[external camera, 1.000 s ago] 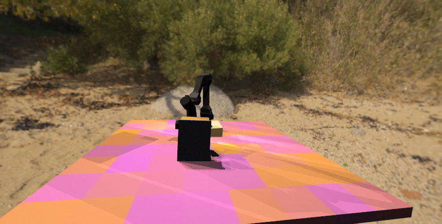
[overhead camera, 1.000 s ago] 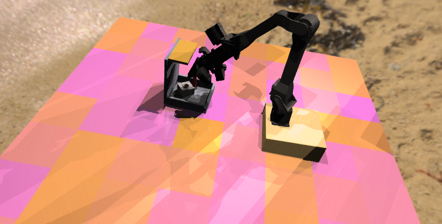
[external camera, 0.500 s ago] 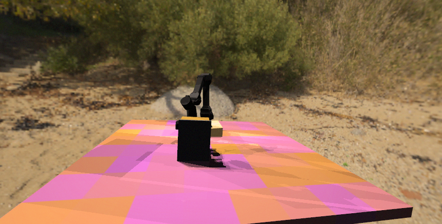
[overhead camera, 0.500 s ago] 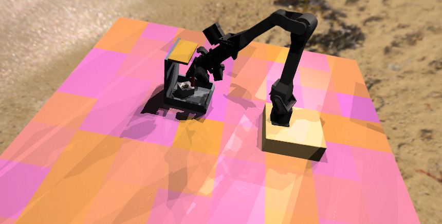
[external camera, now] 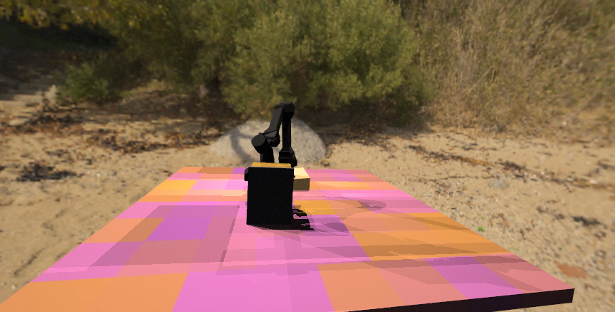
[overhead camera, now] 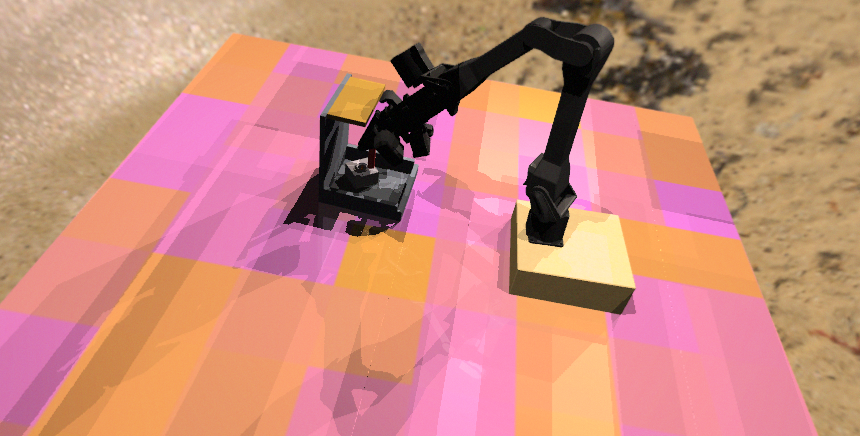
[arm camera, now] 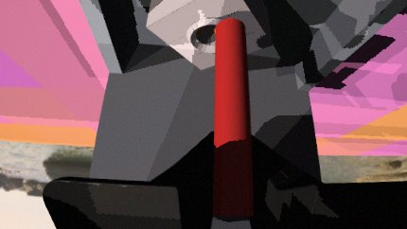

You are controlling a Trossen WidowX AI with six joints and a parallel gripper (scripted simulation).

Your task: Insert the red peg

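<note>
My gripper tip is now 5 cm short of the dark back wall, 1 cm to the left of it and 1 cm below it. Also, from my gripper tip: orange roof (1 cm ahead, 11 cm above); red peg (3 cm behind, 1 cm below).
</note>
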